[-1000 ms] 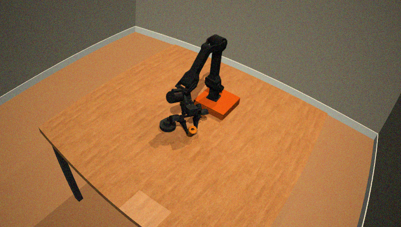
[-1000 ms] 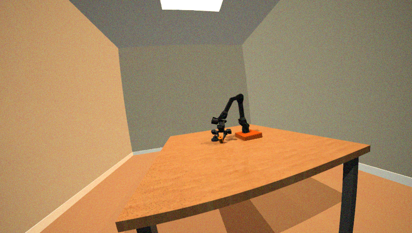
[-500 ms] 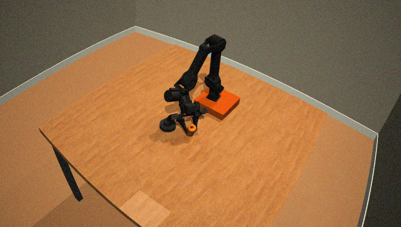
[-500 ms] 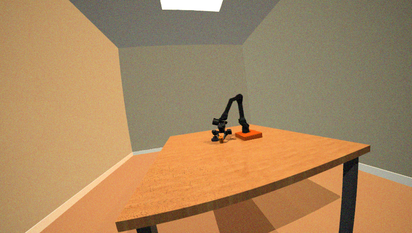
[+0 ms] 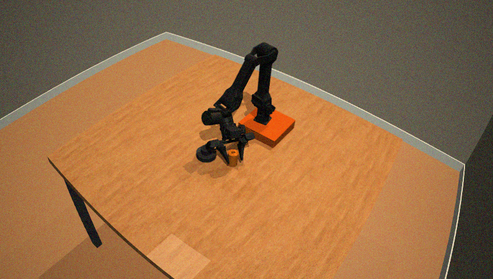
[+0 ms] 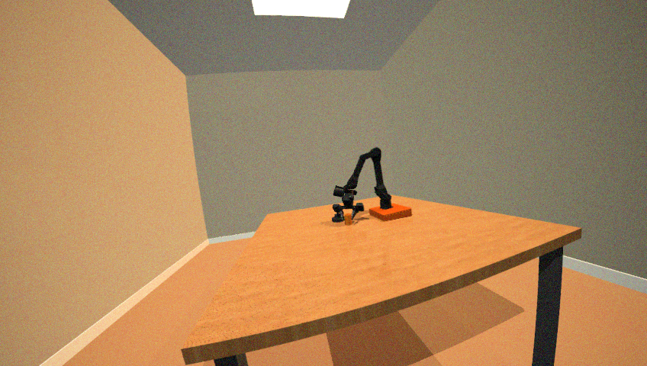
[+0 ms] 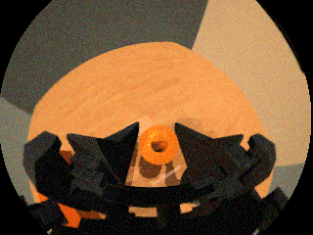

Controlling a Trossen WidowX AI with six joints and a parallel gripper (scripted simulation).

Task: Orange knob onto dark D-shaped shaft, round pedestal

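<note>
My gripper tip is now 2 cm to the left of the orange knob and 2 cm past it. Round my gripper tip: round pedestal: 13 cm to the right.
</note>
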